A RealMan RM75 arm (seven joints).
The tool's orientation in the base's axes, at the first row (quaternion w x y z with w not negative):
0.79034, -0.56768, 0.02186, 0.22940
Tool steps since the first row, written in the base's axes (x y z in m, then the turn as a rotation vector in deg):
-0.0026, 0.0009, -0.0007, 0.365, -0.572, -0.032
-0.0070, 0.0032, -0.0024, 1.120, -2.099, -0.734
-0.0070, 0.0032, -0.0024, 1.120, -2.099, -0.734
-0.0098, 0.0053, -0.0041, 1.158, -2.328, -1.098
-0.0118, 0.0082, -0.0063, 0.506, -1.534, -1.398
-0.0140, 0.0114, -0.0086, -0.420, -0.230, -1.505
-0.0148, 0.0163, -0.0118, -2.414, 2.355, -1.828
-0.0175, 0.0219, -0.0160, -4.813, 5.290, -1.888
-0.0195, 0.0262, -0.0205, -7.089, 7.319, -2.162
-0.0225, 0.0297, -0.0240, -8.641, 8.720, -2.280
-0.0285, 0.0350, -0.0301, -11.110, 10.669, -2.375
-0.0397, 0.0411, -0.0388, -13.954, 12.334, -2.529
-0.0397, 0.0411, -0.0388, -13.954, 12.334, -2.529
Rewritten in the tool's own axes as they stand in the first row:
-0.0018, 0.0019, 0.0012, 0.142, -0.256, -0.613
-0.0045, 0.0056, 0.0036, 0.509, -0.308, -2.418
-0.0045, 0.0056, 0.0036, 0.509, -0.308, -2.418
-0.0058, 0.0088, 0.0056, 0.573, -0.057, -2.763
-0.0059, 0.0122, 0.0079, 0.347, 0.661, -2.002
-0.0061, 0.0159, 0.0105, -0.009, 1.441, -0.647
-0.0042, 0.0203, 0.0139, -0.823, 3.147, 2.034
-0.0035, 0.0265, 0.0182, -1.958, 4.864, 5.218
-0.0025, 0.0323, 0.0209, -3.226, 6.496, 7.476
-0.0030, 0.0374, 0.0235, -4.105, 7.553, 9.056
-0.0048, 0.0465, 0.0275, -5.626, 9.081, 11.348
-0.0102, 0.0601, 0.0325, -7.560, 10.736, 13.447
-0.0102, 0.0601, 0.0325, -7.560, 10.736, 13.447

